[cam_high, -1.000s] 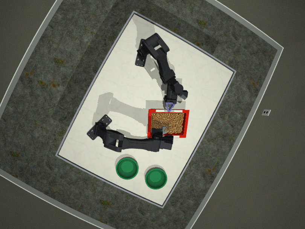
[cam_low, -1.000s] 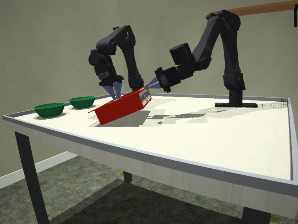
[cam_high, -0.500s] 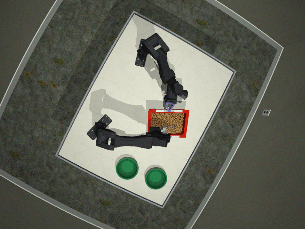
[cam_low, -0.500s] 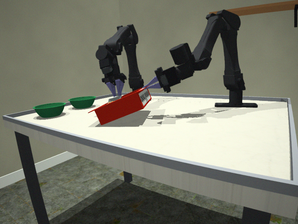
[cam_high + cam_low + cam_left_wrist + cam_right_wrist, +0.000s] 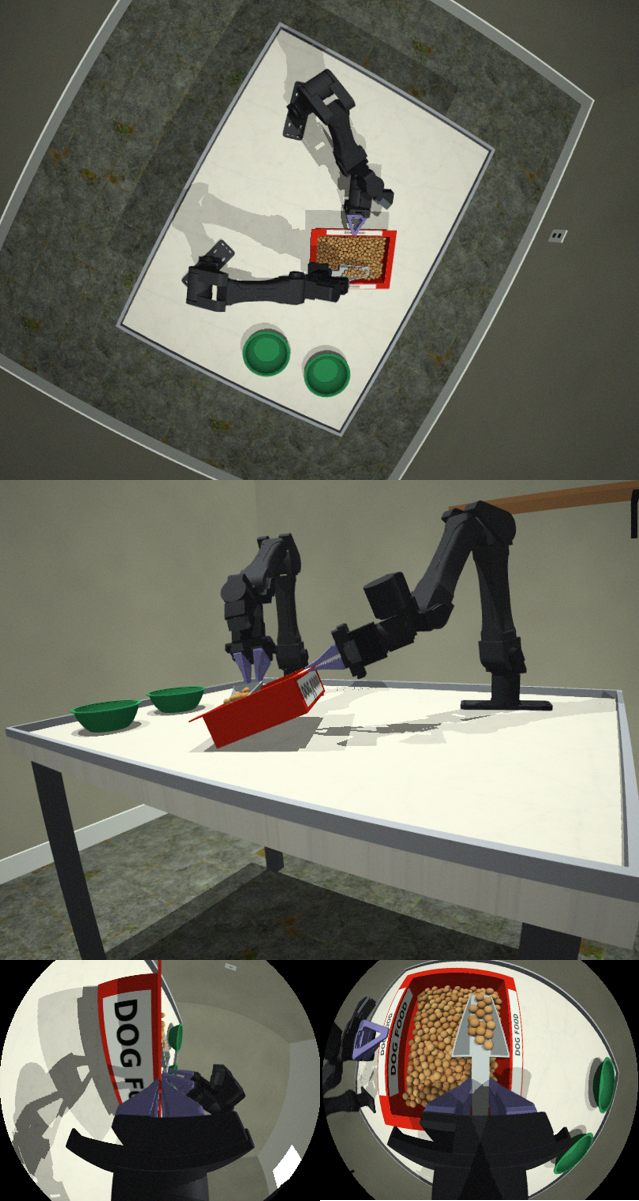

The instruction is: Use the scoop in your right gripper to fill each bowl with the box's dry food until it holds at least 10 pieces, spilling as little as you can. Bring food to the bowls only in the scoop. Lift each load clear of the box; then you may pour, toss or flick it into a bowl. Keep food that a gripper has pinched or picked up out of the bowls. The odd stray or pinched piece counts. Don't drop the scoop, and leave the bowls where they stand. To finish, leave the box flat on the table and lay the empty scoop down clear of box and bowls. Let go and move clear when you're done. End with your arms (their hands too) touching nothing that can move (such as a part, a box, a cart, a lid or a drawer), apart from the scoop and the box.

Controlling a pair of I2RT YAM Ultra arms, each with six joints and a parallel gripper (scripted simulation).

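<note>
The grey scoop is 4 cm ahead of my right hand, 2 cm to the left of it and 1 cm below it. Also, from my right hand: box: 4 cm ahead, 8 cm to the left, 1 cm below.
</note>
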